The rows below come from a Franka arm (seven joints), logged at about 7 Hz.
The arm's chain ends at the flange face. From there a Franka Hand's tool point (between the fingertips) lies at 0.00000 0.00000 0.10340 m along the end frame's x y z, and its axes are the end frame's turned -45 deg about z.
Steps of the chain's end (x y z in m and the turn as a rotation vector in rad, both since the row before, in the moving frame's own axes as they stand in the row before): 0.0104, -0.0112, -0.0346, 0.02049, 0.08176, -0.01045; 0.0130, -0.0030, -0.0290, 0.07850, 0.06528, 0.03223; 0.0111, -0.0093, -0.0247, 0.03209, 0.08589, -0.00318; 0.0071, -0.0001, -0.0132, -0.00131, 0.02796, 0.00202; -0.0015, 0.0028, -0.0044, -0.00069, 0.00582, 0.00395; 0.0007, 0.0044, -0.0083, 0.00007, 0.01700, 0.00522
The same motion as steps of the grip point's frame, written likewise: 0.0228, 0.0039, -0.0350, -0.04332, 0.07230, -0.01045; 0.0218, 0.0063, -0.0295, 0.00935, 0.10167, 0.03223; 0.0230, 0.0052, -0.0251, -0.03804, 0.08342, -0.00318; 0.0070, 0.0071, -0.0132, -0.02070, 0.01884, 0.00202; -0.0027, 0.0014, -0.0044, -0.00460, 0.00363, 0.00395; -0.0014, 0.0048, -0.0083, -0.01197, 0.01207, 0.00522
